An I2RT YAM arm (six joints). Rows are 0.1 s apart.
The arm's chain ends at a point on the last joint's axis. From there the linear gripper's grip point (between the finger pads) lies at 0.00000 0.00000 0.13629 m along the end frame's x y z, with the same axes.
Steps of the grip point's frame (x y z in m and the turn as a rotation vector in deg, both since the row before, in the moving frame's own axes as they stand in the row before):
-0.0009, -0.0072, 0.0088, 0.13, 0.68, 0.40
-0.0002, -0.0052, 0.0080, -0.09, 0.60, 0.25
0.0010, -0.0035, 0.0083, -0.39, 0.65, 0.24
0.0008, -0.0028, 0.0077, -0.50, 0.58, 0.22
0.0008, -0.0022, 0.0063, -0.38, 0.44, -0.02
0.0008, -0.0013, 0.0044, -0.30, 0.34, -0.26
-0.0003, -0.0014, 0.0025, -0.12, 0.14, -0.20
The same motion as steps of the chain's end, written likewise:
-0.0025, -0.0069, 0.0088, 0.13, 0.68, 0.40
-0.0016, -0.0054, 0.0080, -0.09, 0.60, 0.25
-0.0005, -0.0044, 0.0083, -0.39, 0.65, 0.24
-0.0006, -0.0040, 0.0077, -0.50, 0.58, 0.22
-0.0002, -0.0031, 0.0063, -0.38, 0.44, -0.02
0.0000, -0.0020, 0.0044, -0.30, 0.34, -0.26
-0.0006, -0.0017, 0.0025, -0.12, 0.14, -0.20

